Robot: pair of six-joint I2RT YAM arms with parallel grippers.
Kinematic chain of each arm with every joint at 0, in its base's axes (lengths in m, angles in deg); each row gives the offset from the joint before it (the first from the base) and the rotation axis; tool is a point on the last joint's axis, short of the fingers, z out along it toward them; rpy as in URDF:
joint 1: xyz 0 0 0.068 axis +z
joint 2: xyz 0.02 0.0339 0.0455 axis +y
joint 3: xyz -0.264 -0.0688 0 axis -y
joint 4: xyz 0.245 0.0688 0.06 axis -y
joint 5: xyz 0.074 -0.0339 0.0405 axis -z
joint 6: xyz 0.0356 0 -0.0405 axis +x
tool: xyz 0 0 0 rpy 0 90 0
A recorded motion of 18 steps. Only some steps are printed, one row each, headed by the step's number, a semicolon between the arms.
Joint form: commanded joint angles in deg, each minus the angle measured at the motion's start. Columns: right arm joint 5, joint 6, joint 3, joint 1, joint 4, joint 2; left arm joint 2, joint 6, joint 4, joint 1, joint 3, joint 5.
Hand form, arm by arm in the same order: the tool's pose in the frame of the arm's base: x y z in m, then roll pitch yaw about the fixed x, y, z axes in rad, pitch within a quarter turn. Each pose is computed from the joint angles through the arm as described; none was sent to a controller.
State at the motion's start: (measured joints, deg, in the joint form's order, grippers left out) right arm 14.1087 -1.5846 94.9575 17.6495 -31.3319 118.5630; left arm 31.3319 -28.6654 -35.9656 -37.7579 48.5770 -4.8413
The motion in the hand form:
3: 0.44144 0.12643 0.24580 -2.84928 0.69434 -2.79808; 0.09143 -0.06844 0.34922 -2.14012 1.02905 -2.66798
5: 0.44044 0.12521 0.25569 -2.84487 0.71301 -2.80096; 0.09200 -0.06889 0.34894 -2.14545 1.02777 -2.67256
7: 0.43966 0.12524 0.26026 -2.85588 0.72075 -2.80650; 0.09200 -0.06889 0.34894 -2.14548 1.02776 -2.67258
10: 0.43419 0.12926 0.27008 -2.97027 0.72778 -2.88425; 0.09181 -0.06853 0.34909 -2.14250 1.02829 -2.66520
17: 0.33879 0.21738 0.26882 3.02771 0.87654 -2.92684; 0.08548 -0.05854 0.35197 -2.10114 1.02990 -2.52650
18: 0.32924 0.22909 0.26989 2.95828 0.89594 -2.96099; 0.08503 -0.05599 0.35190 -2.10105 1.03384 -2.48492
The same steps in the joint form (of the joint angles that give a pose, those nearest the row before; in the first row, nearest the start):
3: 1.00 -0.44 2.86 -0.51 0.31 -2.11; -0.48 0.72 2.30 -0.21 -0.24 1.15
5: 1.27 -0.35 3.65 -0.60 -0.22 -2.90; -0.31 0.72 2.31 -0.21 -0.24 1.15
7: 0.84 -0.09 4.09 -0.60 -0.66 -3.25; -0.31 0.72 2.30 -0.21 -0.24 1.15
10: -2.48 3.67 5.15 -0.16 -3.11 -4.21; -0.39 0.63 2.30 -0.21 -0.24 0.89
17: -4.28 15.19 -15.66 15.90 12.59 -17.83; -2.58 -1.21 0.64 0.23 0.20 -4.29
18: -4.70 17.30 -16.81 18.01 14.70 -18.54; -2.94 -1.57 0.29 0.49 0.20 -6.39

